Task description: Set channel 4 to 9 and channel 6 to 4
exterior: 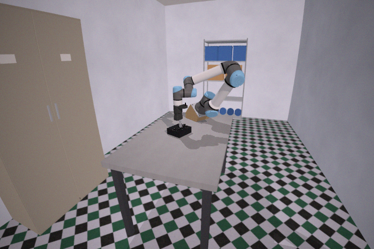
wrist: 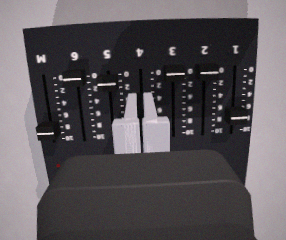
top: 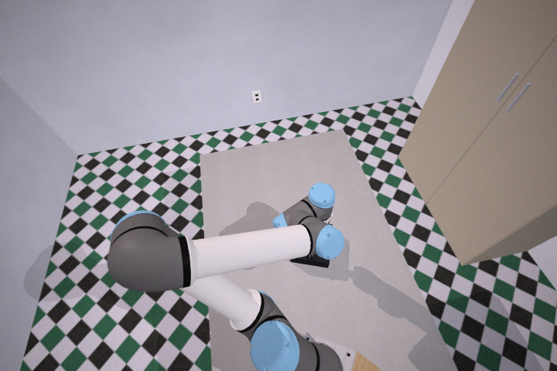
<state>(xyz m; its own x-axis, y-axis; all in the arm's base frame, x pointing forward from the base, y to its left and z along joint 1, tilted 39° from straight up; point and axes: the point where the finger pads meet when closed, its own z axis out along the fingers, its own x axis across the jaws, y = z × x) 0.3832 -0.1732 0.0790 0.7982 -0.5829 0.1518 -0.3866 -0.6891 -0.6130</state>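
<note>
Right now my hand is 3 cm past the channel 6 cap, 4 cm to the right of it and 1 cm above it. From my hand the other things lie so: channel 3 cap: 3 cm ahead, 1 cm to the left, 1 cm below; channel 2 cap: 5 cm ahead, 1 cm below; channel 5 cap: 1 cm behind, 3 cm to the left, 1 cm below.
</note>
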